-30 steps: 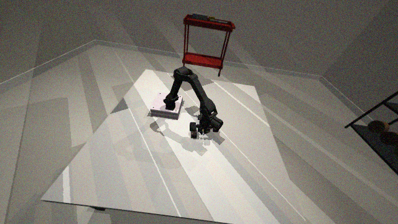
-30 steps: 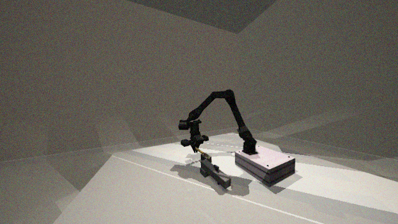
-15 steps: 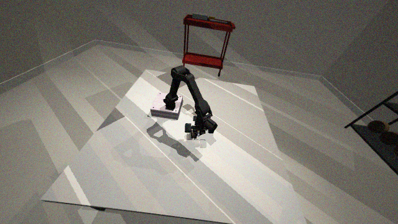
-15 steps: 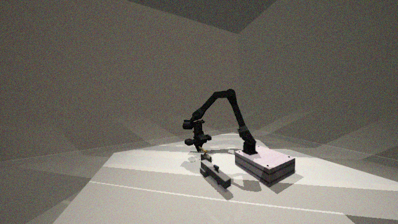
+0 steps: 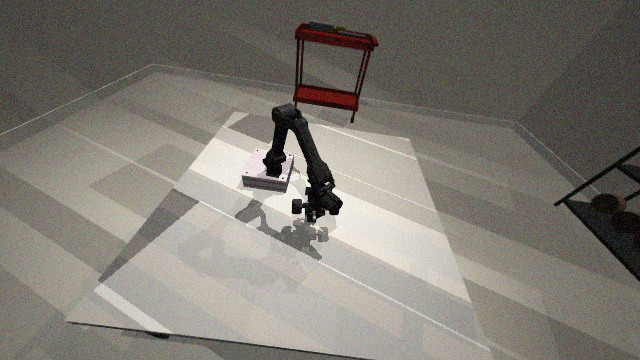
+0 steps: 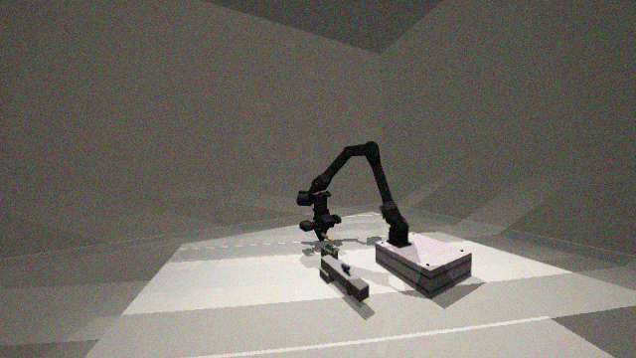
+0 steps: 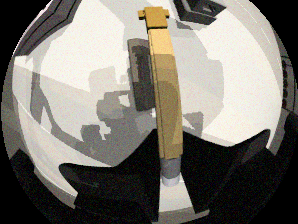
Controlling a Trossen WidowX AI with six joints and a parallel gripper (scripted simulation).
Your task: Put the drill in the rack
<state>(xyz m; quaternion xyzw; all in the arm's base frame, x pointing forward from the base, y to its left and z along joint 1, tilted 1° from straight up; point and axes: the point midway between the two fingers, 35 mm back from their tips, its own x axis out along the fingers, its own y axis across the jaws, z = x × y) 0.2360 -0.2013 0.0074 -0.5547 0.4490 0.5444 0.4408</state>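
Now: the rack 10 mm behind my gripper tip, 50 mm to the left of it and 30 mm below it. Round my gripper tip: small key (20 mm ahead, 250 mm to the left); drill (10 mm behind, 40 mm to the left, 30 mm above).
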